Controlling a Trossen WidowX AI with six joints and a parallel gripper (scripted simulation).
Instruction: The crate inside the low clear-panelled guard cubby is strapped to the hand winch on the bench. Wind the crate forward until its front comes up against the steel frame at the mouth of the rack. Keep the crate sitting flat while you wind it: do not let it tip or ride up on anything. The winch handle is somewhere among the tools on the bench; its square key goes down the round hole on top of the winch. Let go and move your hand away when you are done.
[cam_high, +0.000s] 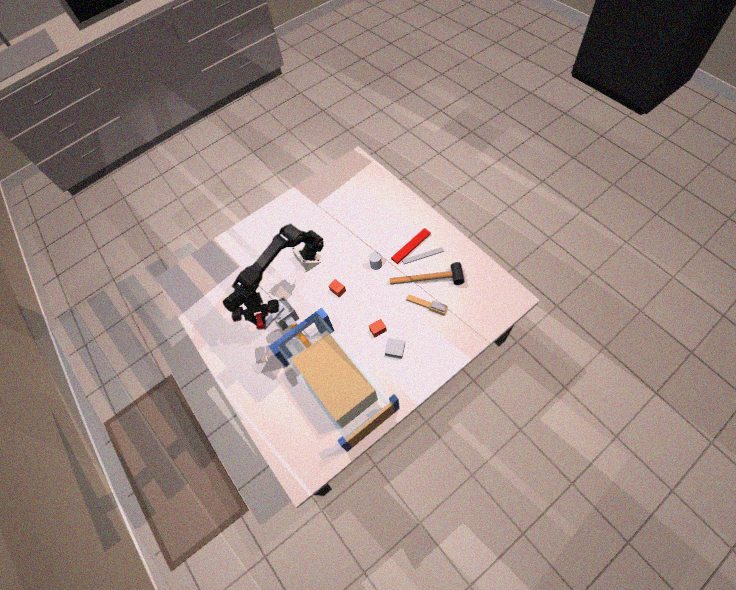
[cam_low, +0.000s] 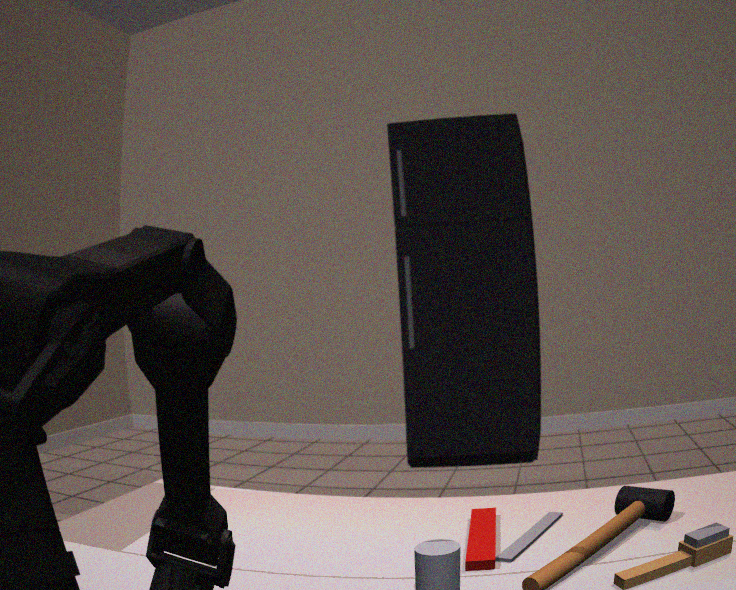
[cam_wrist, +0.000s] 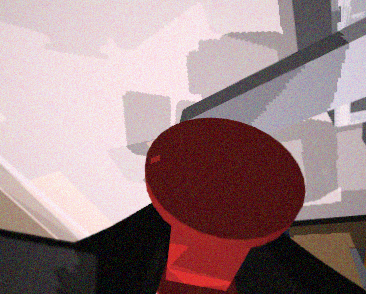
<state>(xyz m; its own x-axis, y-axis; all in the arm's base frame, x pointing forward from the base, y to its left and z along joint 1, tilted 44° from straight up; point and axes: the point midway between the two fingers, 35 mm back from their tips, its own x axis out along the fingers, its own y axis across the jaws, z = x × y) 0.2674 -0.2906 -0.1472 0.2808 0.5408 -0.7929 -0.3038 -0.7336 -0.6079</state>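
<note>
The red knob lies 10 mm behind my gripper tip. From my gripper tip the other things lie so: clear-panelled cubby 350 mm ahead, 160 mm to the left, 20 mm below; then winch handle 40 mm to the left, 30 mm below, 30 mm behind; then grey hand winch 100 mm below, 90 mm to the left, 70 mm behind.
</note>
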